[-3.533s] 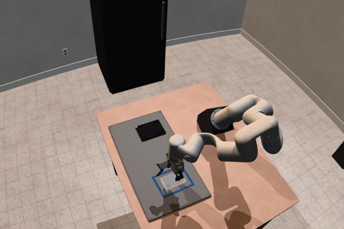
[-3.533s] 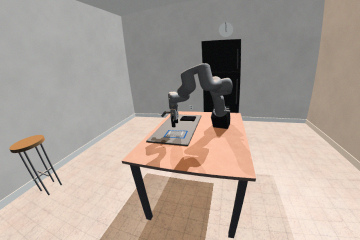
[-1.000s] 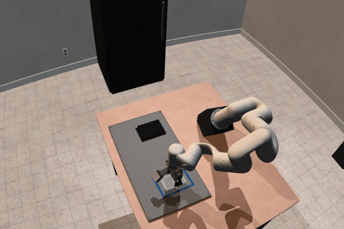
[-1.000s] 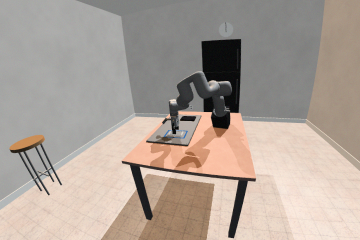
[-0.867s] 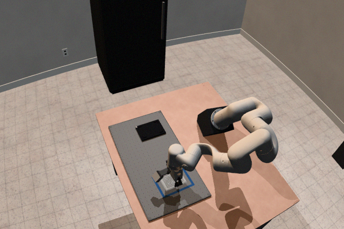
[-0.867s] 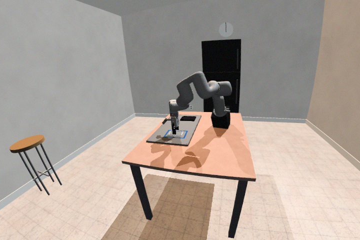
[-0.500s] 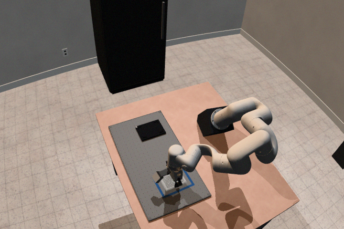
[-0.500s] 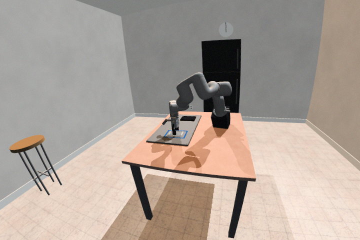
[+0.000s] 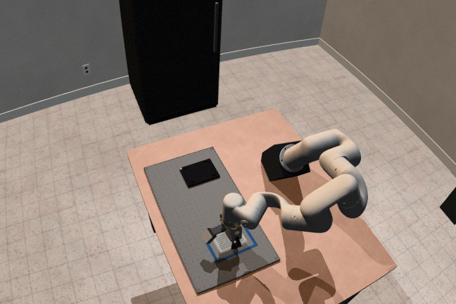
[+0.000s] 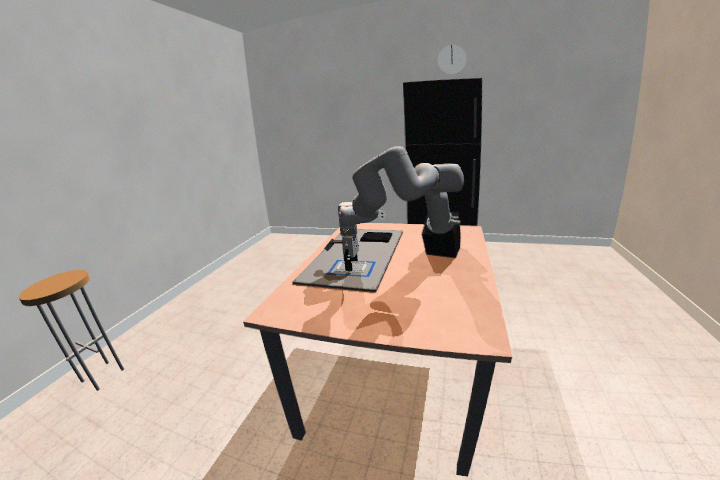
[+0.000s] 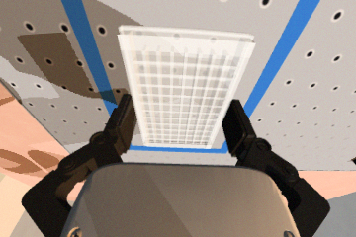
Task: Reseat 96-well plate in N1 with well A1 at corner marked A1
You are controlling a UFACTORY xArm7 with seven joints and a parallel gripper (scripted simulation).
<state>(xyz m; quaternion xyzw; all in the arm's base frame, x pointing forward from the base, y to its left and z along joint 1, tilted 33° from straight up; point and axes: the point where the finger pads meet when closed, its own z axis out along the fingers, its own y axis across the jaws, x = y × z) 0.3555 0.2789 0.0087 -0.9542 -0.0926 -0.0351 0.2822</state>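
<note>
My gripper is now 10 mm above the 96-well plate. Also, from my hand: pale A1 mark: 120 mm ahead, 430 mm to the right, 10 mm below; then black plate nest N1: 40 mm ahead, 390 mm to the right, 10 mm below.
</note>
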